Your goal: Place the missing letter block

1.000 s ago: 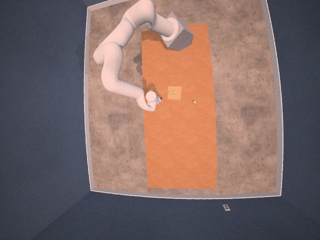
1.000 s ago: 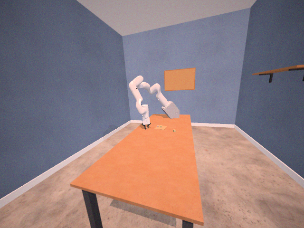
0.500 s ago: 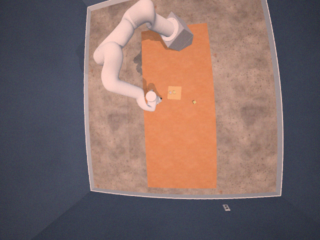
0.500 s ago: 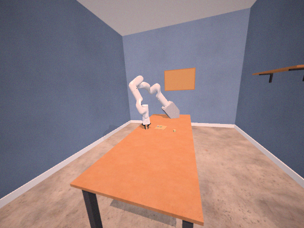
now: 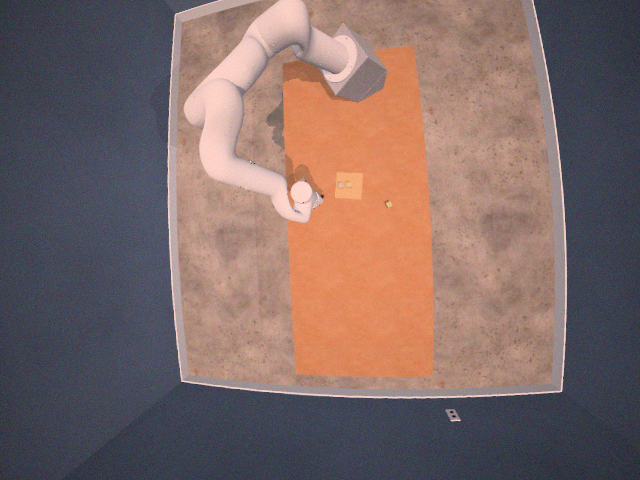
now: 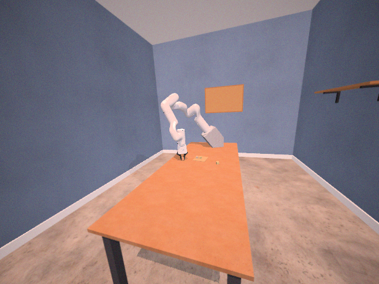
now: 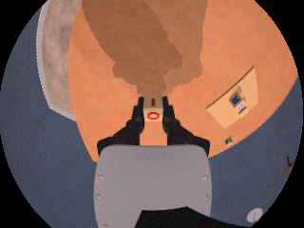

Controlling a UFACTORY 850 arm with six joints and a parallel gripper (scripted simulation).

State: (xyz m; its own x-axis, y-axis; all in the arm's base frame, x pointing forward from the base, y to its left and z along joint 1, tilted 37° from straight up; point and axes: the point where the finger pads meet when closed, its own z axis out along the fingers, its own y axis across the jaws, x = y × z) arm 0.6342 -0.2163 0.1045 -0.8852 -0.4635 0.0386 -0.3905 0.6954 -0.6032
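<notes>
Now: hand 190 mm to the right of the light tan mat, 70 mm past it and 30 mm above it.
</notes>
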